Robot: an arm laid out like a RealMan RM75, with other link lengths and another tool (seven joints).
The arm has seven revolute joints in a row. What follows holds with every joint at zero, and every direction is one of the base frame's. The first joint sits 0.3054 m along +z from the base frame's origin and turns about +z. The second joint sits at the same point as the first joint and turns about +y. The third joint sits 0.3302 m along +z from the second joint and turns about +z. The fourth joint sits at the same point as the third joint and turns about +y. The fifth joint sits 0.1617 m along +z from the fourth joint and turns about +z. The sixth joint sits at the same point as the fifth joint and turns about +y. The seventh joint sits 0.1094 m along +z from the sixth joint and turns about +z. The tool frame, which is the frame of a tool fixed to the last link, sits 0.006 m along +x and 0.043 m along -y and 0.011 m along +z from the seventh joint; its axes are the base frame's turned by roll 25.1, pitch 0 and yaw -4.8 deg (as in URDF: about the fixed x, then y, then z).
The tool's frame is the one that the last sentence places.
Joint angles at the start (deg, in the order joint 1, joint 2, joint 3, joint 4, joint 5, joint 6, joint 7):
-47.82, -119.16, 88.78, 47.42, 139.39, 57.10, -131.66
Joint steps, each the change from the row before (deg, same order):
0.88, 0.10, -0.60, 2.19, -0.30, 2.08, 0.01
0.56, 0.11, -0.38, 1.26, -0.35, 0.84, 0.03
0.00, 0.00, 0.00, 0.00, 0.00, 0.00, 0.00
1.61, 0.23, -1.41, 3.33, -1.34, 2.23, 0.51
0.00, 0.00, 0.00, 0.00, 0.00, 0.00, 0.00
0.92, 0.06, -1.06, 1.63, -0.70, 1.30, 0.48
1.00, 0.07, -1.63, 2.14, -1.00, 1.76, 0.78
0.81, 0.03, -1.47, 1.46, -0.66, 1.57, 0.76
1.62, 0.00, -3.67, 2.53, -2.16, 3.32, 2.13
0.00, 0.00, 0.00, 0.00, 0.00, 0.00, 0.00
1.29, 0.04, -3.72, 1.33, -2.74, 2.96, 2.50
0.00, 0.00, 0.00, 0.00, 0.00, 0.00, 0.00
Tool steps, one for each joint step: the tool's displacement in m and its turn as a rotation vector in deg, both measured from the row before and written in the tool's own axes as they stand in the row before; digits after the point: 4 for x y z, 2 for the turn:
-0.0016, 0.0000, -0.0039, -0.97, 0.18, -0.32
-0.0008, -0.0009, -0.0024, -0.36, 0.36, -0.44
0.0000, 0.0000, 0.0000, 0.00, 0.00, 0.00
-0.0026, -0.0023, -0.0067, -1.15, 1.28, -1.46
0.0000, 0.0000, 0.0000, 0.00, 0.00, 0.00
-0.0024, -0.0013, -0.0036, -0.67, 0.61, -0.87
-0.0013, -0.0023, -0.0053, -0.84, 1.11, -1.08
-0.0023, -0.0020, -0.0040, -0.70, 0.63, -0.78
-0.0050, -0.0042, -0.0085, -1.88, 1.77, -2.16
0.0000, 0.0000, 0.0000, 0.00, 0.00, 0.00
-0.0049, -0.0040, -0.0074, -2.11, 1.96, -2.30
0.0000, 0.0000, 0.0000, 0.00, 0.00, 0.00

